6 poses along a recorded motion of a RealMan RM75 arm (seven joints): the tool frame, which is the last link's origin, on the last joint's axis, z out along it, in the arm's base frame.
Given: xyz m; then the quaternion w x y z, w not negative.
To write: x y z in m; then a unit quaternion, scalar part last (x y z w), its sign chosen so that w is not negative. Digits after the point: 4 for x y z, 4 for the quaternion.
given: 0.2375 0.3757 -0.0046 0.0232 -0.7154 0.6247 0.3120
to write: 0.2375 0.3757 -0.0046 -0.7154 0.6247 0.3120 0.0232
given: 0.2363 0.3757 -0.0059 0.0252 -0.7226 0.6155 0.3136
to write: 0.2363 0.3757 -0.0059 -0.7226 0.6155 0.3136 0.0252
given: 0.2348 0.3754 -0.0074 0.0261 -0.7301 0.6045 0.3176
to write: 0.2348 0.3754 -0.0074 -0.7301 0.6045 0.3176 0.0261
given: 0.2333 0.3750 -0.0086 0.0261 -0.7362 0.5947 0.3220
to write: 0.2333 0.3750 -0.0086 -0.7362 0.5947 0.3220 0.0261
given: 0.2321 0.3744 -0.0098 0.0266 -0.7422 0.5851 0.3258
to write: 0.2321 0.3744 -0.0098 -0.7422 0.5851 0.3258 0.0266
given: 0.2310 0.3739 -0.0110 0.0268 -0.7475 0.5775 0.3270
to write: 0.2310 0.3739 -0.0110 -0.7475 0.5775 0.3270 0.0268
